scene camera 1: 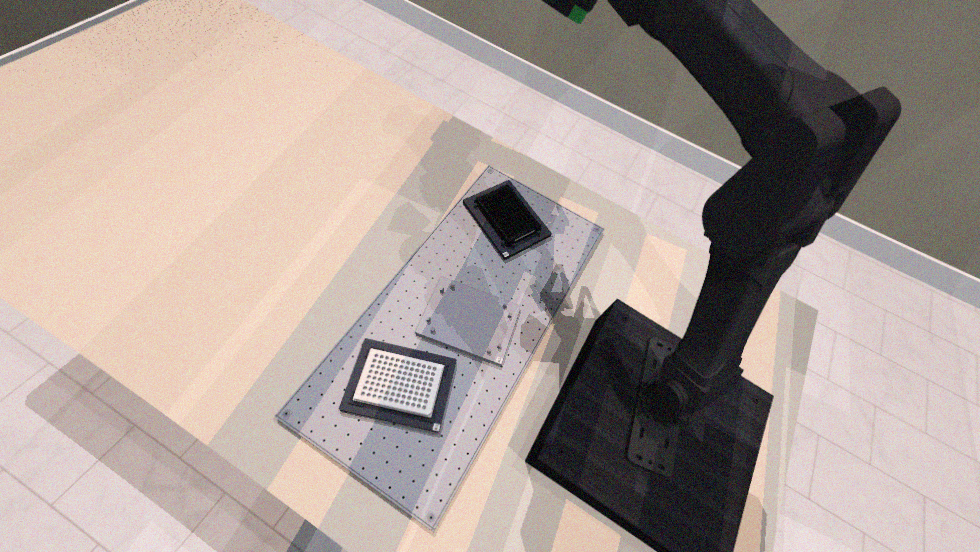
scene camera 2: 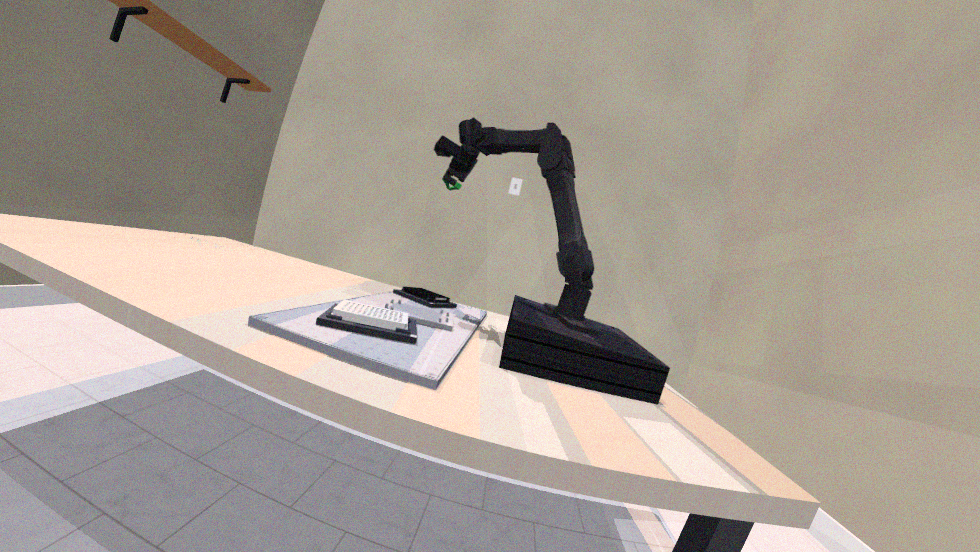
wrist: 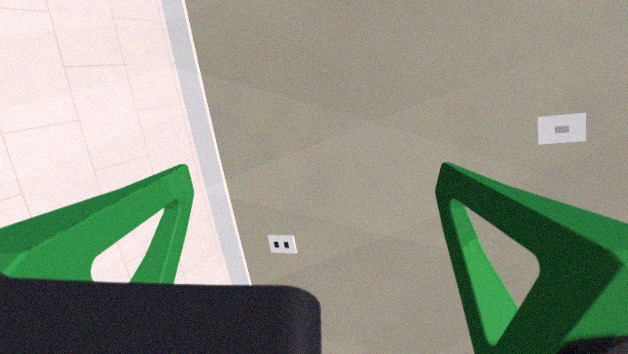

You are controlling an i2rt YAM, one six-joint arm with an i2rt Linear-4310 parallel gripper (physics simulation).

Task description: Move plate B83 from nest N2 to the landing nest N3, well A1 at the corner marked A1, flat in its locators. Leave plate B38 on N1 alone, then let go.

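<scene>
A white multi-well plate lies in a dark nest at the near end of the perforated board. A black plate lies in another dark nest at the far end. Between them is an empty pale nest with small locator pins. The labels are too small to tell B83 from B38, or to read the nest numbers. My gripper is open and empty, high above the board; its green fingers stand wide apart. In scene camera 1, part of it is cut off at the top edge.
The perforated board lies on the wooden table. The arm's black base stands beside the board. A wall with two outlet plates shows beyond the fingers in the wrist view.
</scene>
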